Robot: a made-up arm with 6 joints.
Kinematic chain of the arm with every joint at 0, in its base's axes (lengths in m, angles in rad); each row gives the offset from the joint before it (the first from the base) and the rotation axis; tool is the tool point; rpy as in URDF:
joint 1: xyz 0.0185 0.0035 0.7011 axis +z
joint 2: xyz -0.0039 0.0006 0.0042 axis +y
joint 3: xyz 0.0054 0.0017 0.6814 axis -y
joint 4: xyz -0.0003 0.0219 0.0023 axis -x
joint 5: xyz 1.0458 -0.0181 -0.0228 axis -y
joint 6: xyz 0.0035 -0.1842 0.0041 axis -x
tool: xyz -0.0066 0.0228 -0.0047 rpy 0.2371 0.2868 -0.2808
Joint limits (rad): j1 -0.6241..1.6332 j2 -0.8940..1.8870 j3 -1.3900..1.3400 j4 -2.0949..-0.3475 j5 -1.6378..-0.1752 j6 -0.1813..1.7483
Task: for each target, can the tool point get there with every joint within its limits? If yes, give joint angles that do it. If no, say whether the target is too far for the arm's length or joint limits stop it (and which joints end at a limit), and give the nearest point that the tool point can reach.
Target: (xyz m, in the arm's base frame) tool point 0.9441 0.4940 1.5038
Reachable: yes | joints 0.4265 0.0029 0.2919 -1.6199 -0.8520 0.7463
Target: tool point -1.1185 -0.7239 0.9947
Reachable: no: joint limits stop it (at a limit: joint 2, joint 4, joint 5, joint 6) | nearest point -0.3250 -0.2163 0.7621 | short by 0.970 m
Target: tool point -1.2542 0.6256 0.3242
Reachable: no: joint limits stop it (at a limit: joint 2, joint 4, joint 5, joint 6) | nearest point -0.3749 0.1958 0.4003 | short by 0.982 m
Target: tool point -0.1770 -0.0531 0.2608
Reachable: yes | joints -0.1109 1.2849 -1.0467 -0.8461 -0.3479 1.2071
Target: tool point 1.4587 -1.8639 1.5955
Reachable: no: too far | nearest point 1.2087 -1.0516 1.3291 | short by 0.891 m
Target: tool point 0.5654 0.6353 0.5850
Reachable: yes | joints 1.0087 0.2006 -0.5558 -0.4793 -1.2257 0.1317
